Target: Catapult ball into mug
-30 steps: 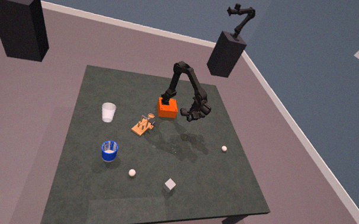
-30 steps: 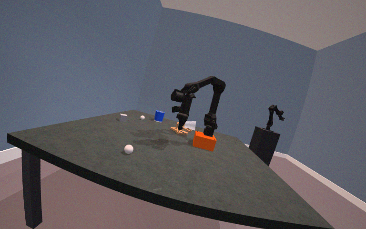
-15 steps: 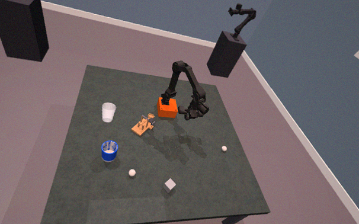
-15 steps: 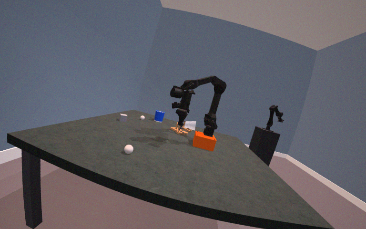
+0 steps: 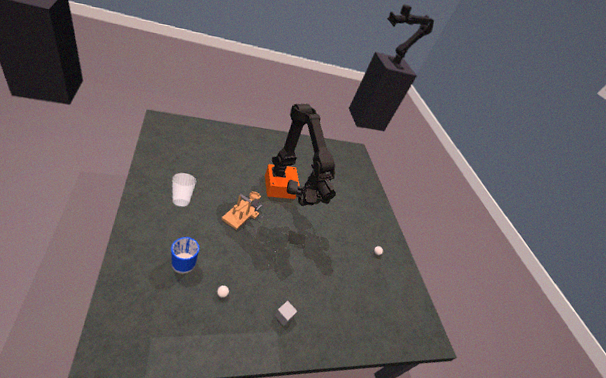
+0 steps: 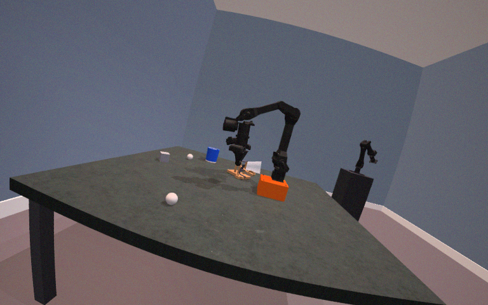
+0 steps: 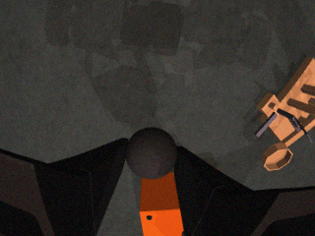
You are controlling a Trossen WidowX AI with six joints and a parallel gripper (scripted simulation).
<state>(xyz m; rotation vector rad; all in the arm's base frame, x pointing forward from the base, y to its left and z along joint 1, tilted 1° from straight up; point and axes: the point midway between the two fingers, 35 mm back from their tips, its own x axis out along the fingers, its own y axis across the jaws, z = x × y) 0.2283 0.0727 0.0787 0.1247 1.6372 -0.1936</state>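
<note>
My gripper tip is 30 mm past the wooden catapult, 210 mm to the left of it and 70 mm above it. Also, from my gripper tip: blue mug: 230 mm ahead, 460 mm to the right, 90 mm below; then grey cube: 440 mm ahead, 110 mm to the right, 100 mm below; then black ball: 10 mm above.
</note>
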